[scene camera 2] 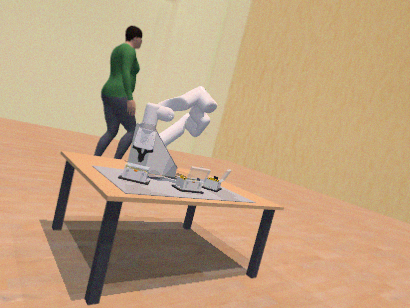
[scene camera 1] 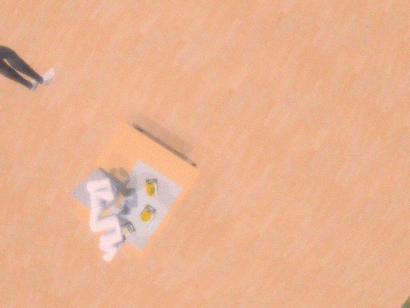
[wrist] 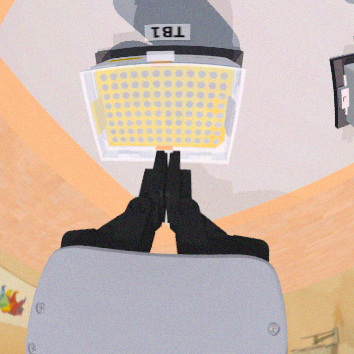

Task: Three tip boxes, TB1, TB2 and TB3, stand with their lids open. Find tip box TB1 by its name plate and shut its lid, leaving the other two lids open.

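Places are measured from the arm's base along level axes (x ahead, y left, z up), in centimetres.
Pixels of known places: gripper, fingertip midpoint: (scene camera 2: pixel 140 161) (scene camera 1: pixel 124 236) (wrist: pixel 168 166); arm's base, link origin: (scene camera 2: pixel 158 143).
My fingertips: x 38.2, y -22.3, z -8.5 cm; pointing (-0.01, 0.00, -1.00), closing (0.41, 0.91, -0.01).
Ahead of a thing's pixels: the offset from my fingertips to its top centre. "*": to the spot under its first point. Level surfaces: height alone.
Tip box TB1 {dx -3.6, dy +0.7, dz -2.8 cm} (scene camera 1: pixel 128 229) (scene camera 2: pixel 136 173) (wrist: pixel 162 107) is under my gripper, its name plate {* dx -8.5, dy +3.0, dz -10.4 cm} (wrist: pixel 167 32) readable upside down in the wrist view. Its clear lid (wrist: pixel 92 150) lies over the yellow tip rack; whether it is fully seated I cannot tell. My gripper (scene camera 2: pixel 141 159) (wrist: pixel 168 166) is shut and empty, its fingertips above the lid's near edge. A second tip box {dx +2.3, dy +29.3, dz -4.0 cm} (scene camera 1: pixel 147 214) (scene camera 2: pixel 189 184) and a third (scene camera 1: pixel 151 187) (scene camera 2: pixel 213 183) have raised lids; their name plates are not readable. Part of one box (wrist: pixel 346 95) shows at the right in the wrist view.
The boxes stand on a grey mat {dz -10.6 cm} (scene camera 1: pixel 169 189) (scene camera 2: pixel 230 197) (wrist: pixel 285 125) on the wooden table {dz -10.9 cm} (scene camera 1: pixel 120 145) (scene camera 2: pixel 80 162). The arm's base is at the table's back. A person in green (scene camera 2: pixel 120 70) is behind the table; the legs (scene camera 1: pixel 17 65) show in scene camera 1.
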